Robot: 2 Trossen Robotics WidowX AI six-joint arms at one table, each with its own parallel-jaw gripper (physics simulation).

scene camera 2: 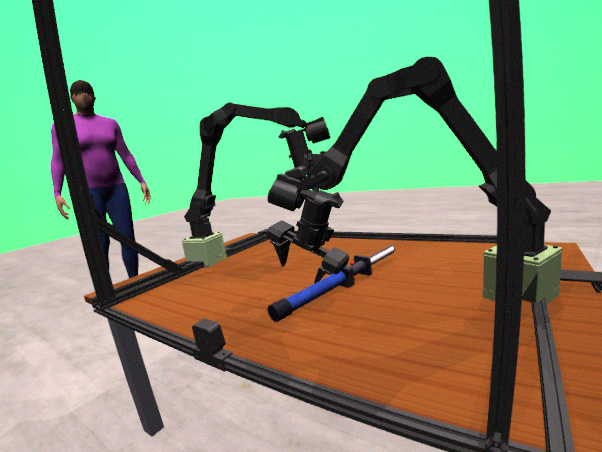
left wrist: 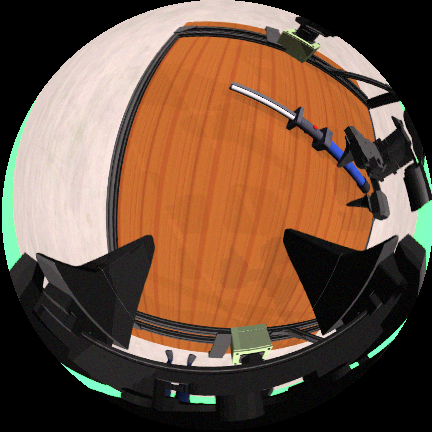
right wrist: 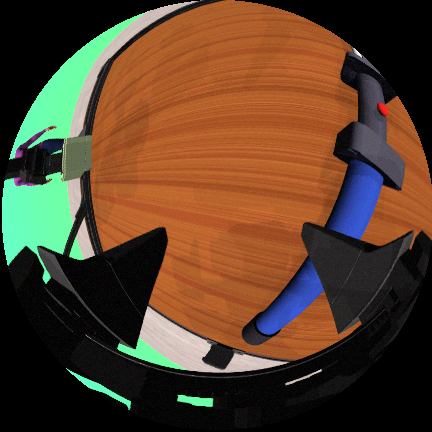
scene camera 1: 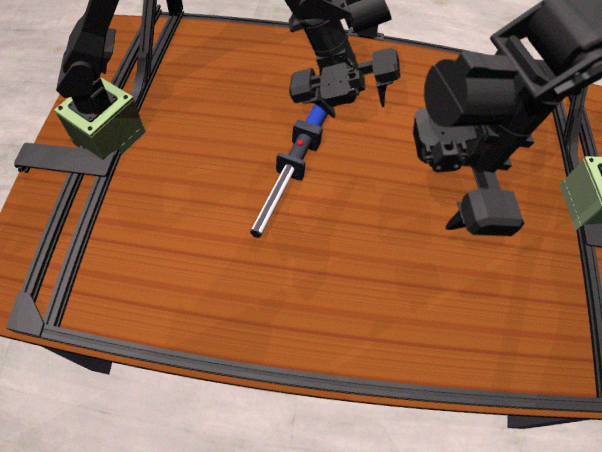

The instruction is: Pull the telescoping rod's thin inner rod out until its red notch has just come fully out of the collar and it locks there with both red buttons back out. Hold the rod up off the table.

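The telescoping rod lies on the table. Its blue tube (scene camera 1: 316, 116) (scene camera 2: 317, 293) (left wrist: 350, 160) (right wrist: 359, 200) ends in a black cap (scene camera 2: 279, 310). The dark collar (scene camera 1: 298, 151) (scene camera 2: 360, 268) (right wrist: 370, 102) has a flange at each end and red buttons (scene camera 1: 300, 142) (left wrist: 315, 127) (right wrist: 383, 109) standing out. The pale inner rod (scene camera 1: 272, 202) (scene camera 2: 382, 255) (left wrist: 262, 101) sticks out beyond it; no red notch shows. My right gripper (scene camera 1: 358, 110) (scene camera 2: 301, 273) (left wrist: 342, 184) (right wrist: 236, 232) is open and low, one finger over the blue tube near the collar. My left gripper (left wrist: 219, 239) is open and empty, above the table, right of the rod in scene camera 1.
Dark metal rails (scene camera 1: 300, 375) border the wooden table (scene camera 1: 300, 300). Green arm bases (scene camera 1: 102, 130) (scene camera 2: 203, 251) stand at the sides. A small black box (scene camera 2: 209, 336) sits on the near rail in scene camera 2. A person (scene camera 2: 102, 150) stands beyond the table there.
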